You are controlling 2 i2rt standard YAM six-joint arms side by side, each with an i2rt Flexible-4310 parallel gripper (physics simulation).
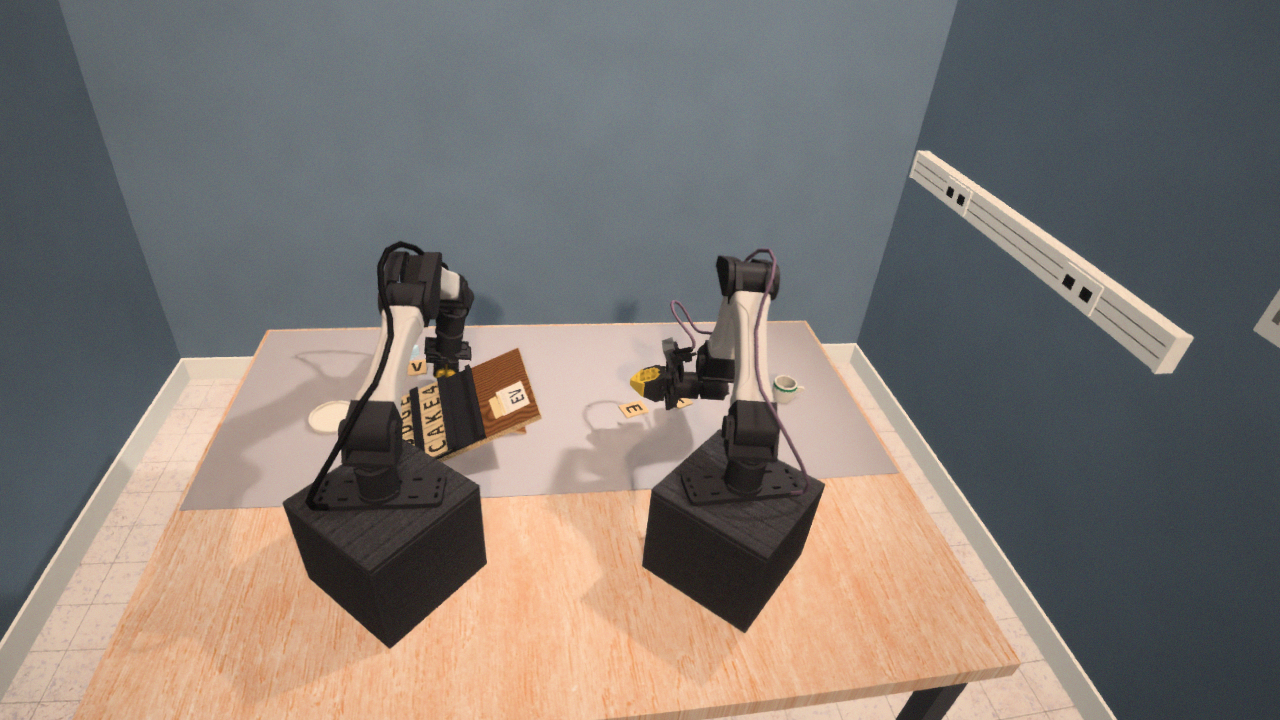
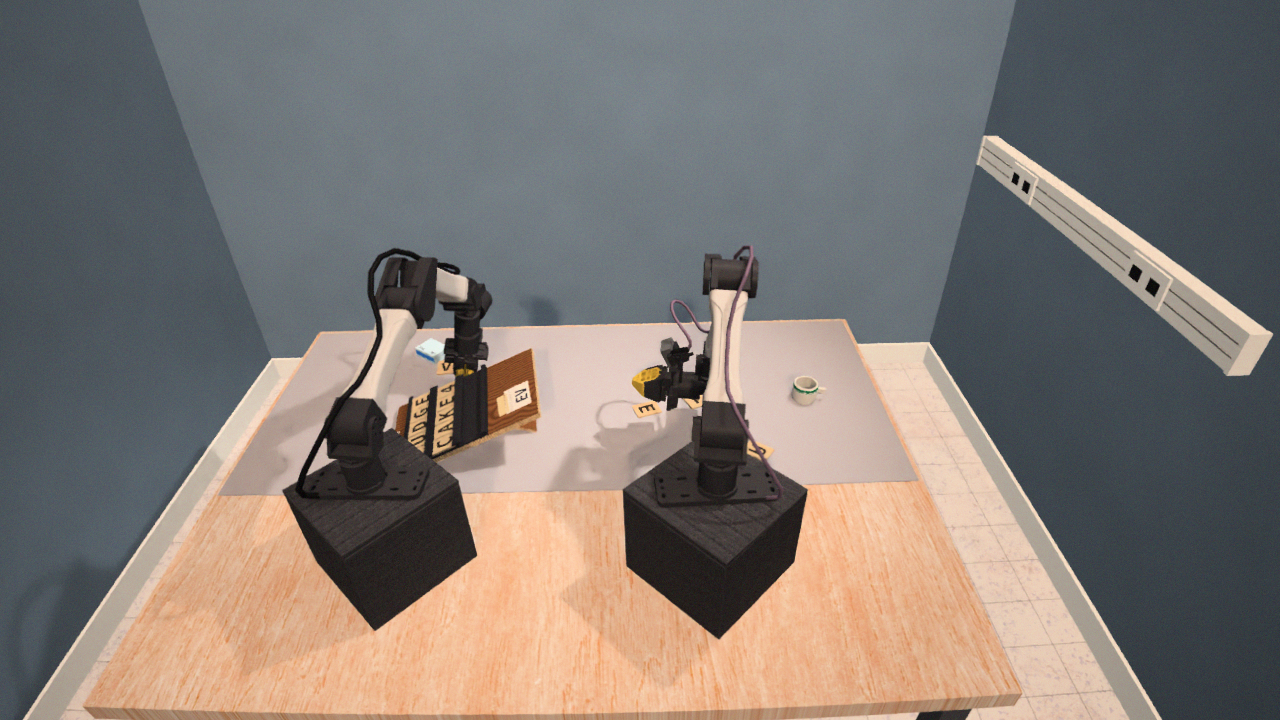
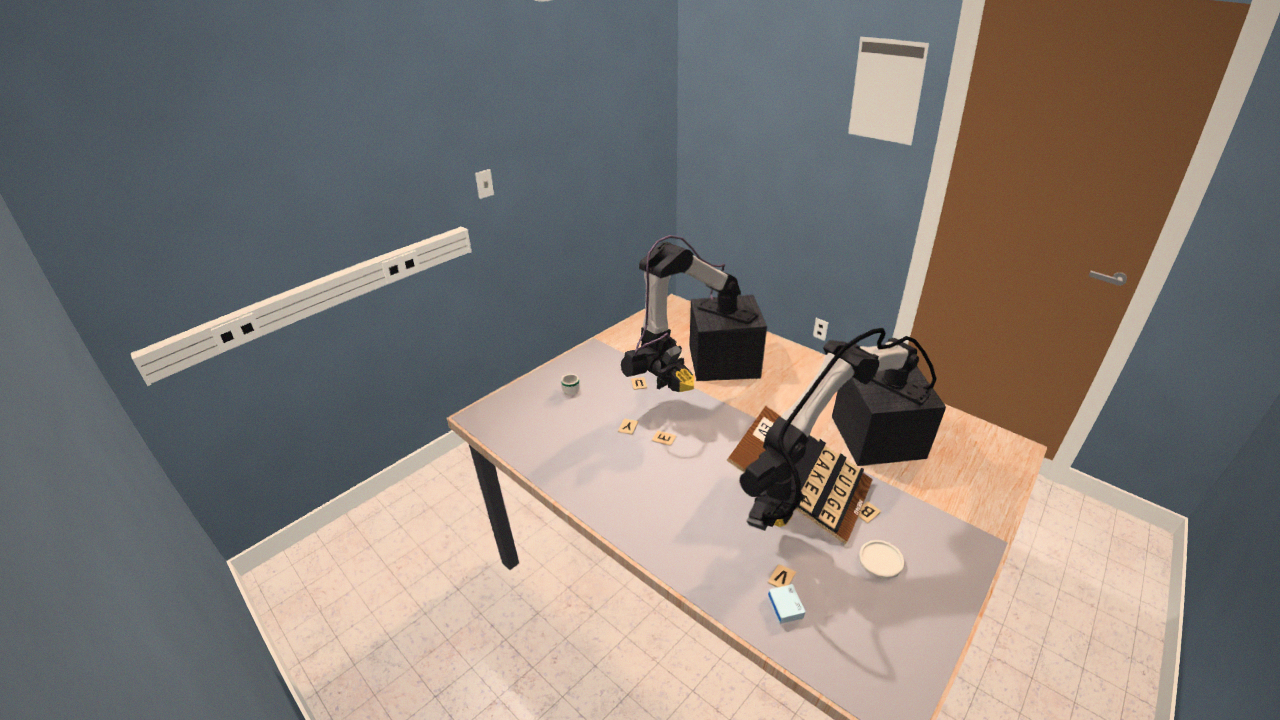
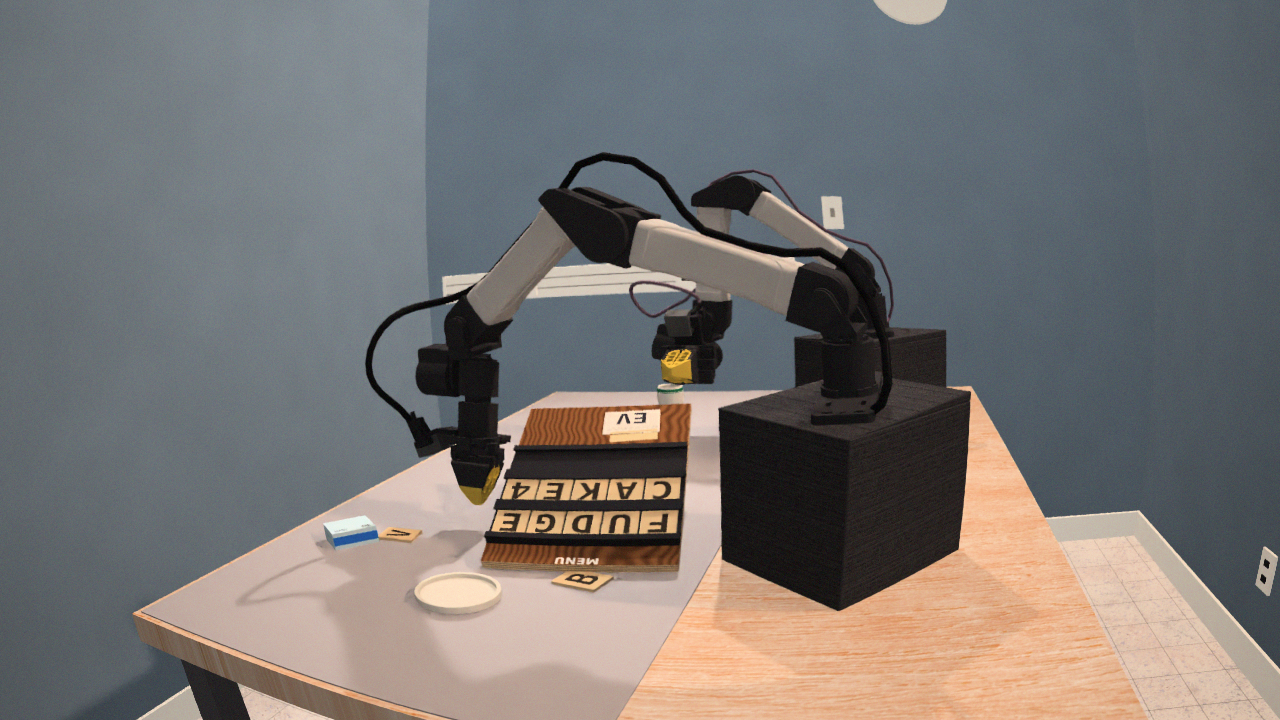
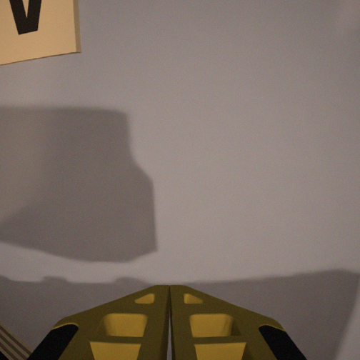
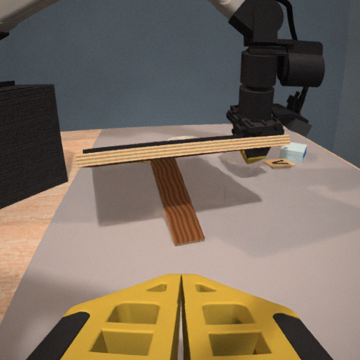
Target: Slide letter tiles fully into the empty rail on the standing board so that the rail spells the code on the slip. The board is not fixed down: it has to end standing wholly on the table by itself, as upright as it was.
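Frame: origin at the left arm's base, x down, y ahead, z right, level; millimetres.
Where they show: left gripper, fingertip midpoint: (image 3: pixel 779 525) (image 4: pixel 477 504); right gripper, fingertip midpoint: (image 1: pixel 630 381) (image 2: pixel 632 381) (image 3: pixel 693 387) (image 4: pixel 670 371); left arm's base, link origin: (image 1: pixel 381 493) (image 2: pixel 368 485) (image 3: pixel 893 383) (image 4: pixel 850 399); right arm's base, link origin: (image 1: pixel 741 486) (image 2: pixel 715 489) (image 3: pixel 727 312) (image 4: pixel 872 333).
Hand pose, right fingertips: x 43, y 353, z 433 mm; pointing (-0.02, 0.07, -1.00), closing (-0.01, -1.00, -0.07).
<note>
Each offset is from my right fingertips to the centre of the thing. "pt": to the spot under its first point.
The board {dz -355, dx +128, dy -5 mm} (image 1: pixel 505 362) (image 2: pixel 516 365) (image 4: pixel 559 425) leans back on its rear strut (image 6: pixel 177 210). Two rails read FUDGE and CAKE4; the rail {pt dz -352, dx +62, dy +17 mm} (image 4: pixel 581 462) nearest the slip {dz -246, dx +29, dy -18 mm} (image 1: pixel 512 396) (image 4: pixel 631 420) is empty. The slip reads EV. Tile V {dz -498, dx +150, dy +251 mm} (image 3: pixel 782 574) (image 4: pixel 400 534) (image 5: pixel 40 35) lies flat beyond the board, tile E {dz +27, dx +150, dy +90 mm} (image 1: pixel 632 409) (image 3: pixel 663 437) flat across the table. My left gripper (image 4: pixel 480 494) (image 5: pixel 169 296) is shut and empty, low beside the board's far side edge, apart from V. My right gripper (image 1: pixel 635 382) (image 6: pixel 180 286) is shut and empty, above the table near E.
Tiles Y {dz +140, dx +150, dy +127 mm} (image 3: pixel 628 426) and U {dz +272, dx +150, dy -48 mm} (image 3: pixel 639 383) lie near the right arm; tile B {dz -550, dx +150, dy -60 mm} (image 3: pixel 867 511) (image 4: pixel 581 581) lies by the board's MENU edge. A blue-white box {dz -548, dx +139, dy +309 mm} (image 3: pixel 786 604) (image 4: pixel 350 531) is beside V. A round dish {dz -648, dx +145, dy +55 mm} (image 4: pixel 458 592) and a mug {dz +411, dx +127, dy +133 mm} (image 1: pixel 785 387) also stand there.
</note>
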